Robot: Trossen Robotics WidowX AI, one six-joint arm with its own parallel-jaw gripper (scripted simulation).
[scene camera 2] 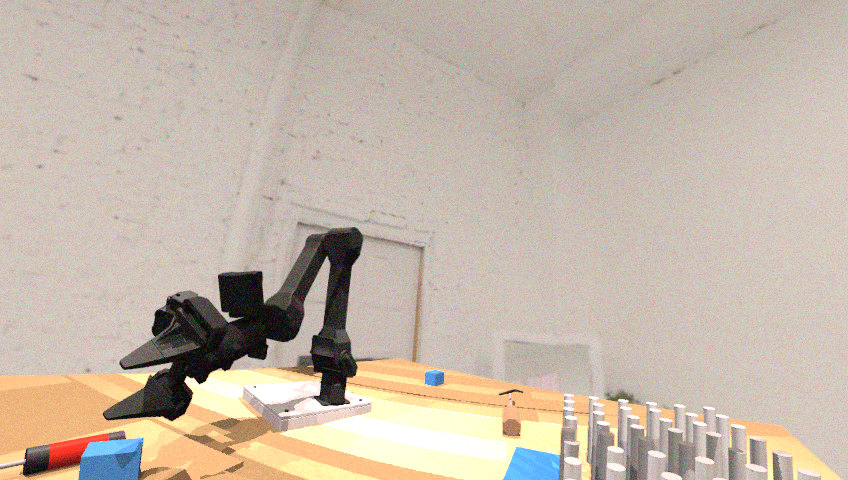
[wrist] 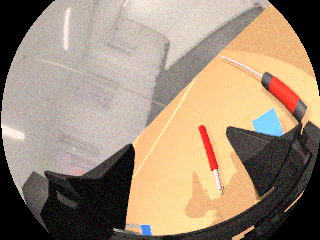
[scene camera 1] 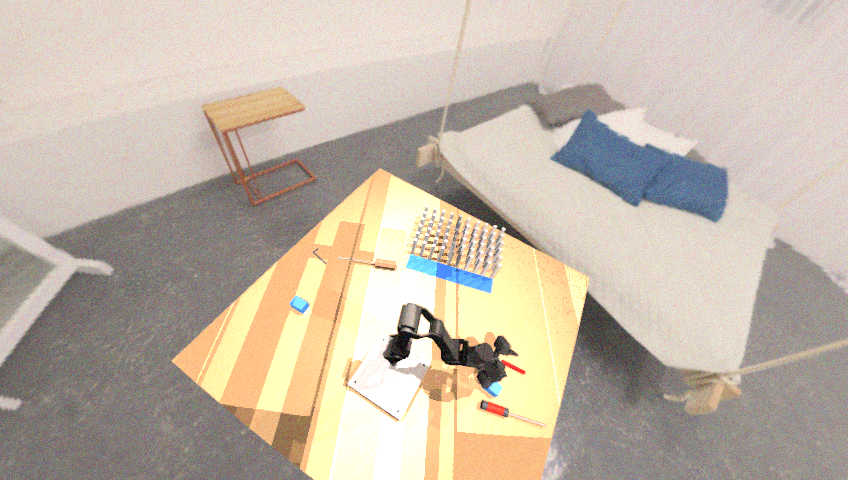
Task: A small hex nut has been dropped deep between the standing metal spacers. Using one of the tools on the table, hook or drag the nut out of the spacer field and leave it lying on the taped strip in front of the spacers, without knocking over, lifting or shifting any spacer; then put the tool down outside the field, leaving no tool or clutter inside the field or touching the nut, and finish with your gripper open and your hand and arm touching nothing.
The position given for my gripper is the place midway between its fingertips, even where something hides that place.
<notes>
My gripper (scene camera 2: 112,392) is open, with nothing in its grasp. Further things: a blue taped strip (scene camera 1: 459,276).
My gripper shows as well in the wrist view (wrist: 182,140) and in scene camera 1 (scene camera 1: 512,365).
</notes>
